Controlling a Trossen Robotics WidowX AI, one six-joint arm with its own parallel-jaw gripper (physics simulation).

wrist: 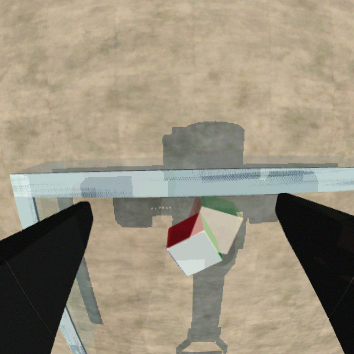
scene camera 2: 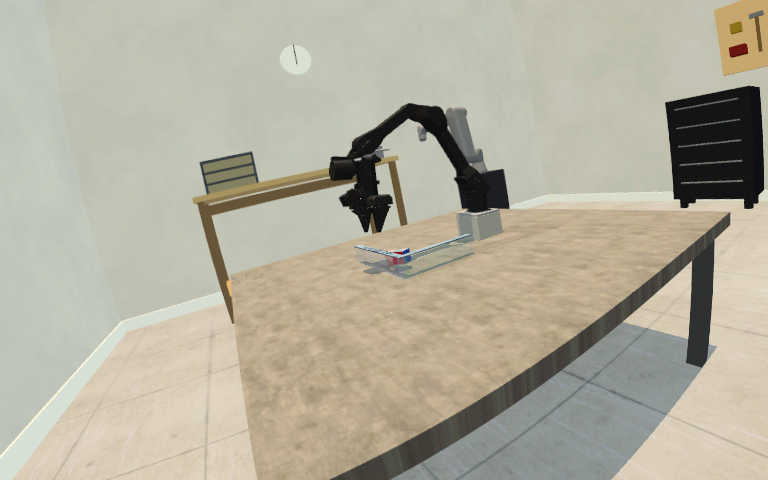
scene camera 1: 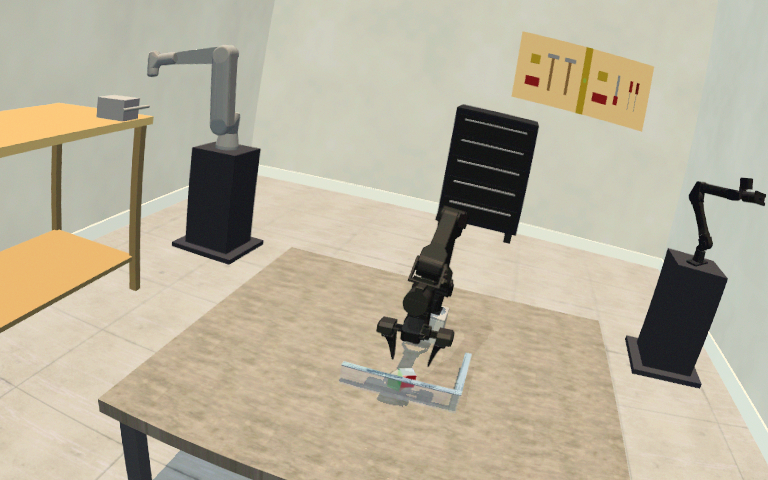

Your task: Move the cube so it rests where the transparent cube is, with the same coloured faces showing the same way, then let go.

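Pixels of known places: gripper, fingertip midpoint: (wrist: 185, 206) (scene camera 2: 372, 232) (scene camera 1: 410, 362); arm's base, link origin: (scene camera 2: 478, 210).
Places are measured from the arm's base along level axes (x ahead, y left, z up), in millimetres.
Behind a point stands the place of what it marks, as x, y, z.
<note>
The solid cube (scene camera 1: 407, 372) {337, 19, -50} (scene camera 2: 405, 255) (wrist: 193, 254) {333, 20, -50} rests on the table inside the corner of low clear walls. It shows a white top and a red side in the wrist view, and a blue face in scene view 2. The transparent cube (scene camera 1: 393, 383) (wrist: 225, 228), with a pale top and green and pinkish sides, overlaps it, turned differently and nearer the long wall in the wrist view. My gripper (scene camera 1: 411, 362) {415, 32, 28} (scene camera 2: 372, 230) {415, 32, 28} (wrist: 185, 206) {415, 32, 28} is open and empty, pointing down above the cubes and walls. Lower faces are hidden.
Low see-through walls with pale blue top edges (scene camera 1: 362, 369) {420, -85, -29} (scene camera 2: 436, 245) {294, 172, -30} (wrist: 150, 184) {407, 56, -30} form an L around the cubes. The walls stand on the brown table (scene camera 1: 254, 339) {354, -433, -89} (scene camera 2: 396, 367) {608, 541, -90} (wrist: 250, 75) {500, -31, -90}. The arm's pale base block (scene camera 2: 487, 224) {12, 53, -45} is at the table's back.
</note>
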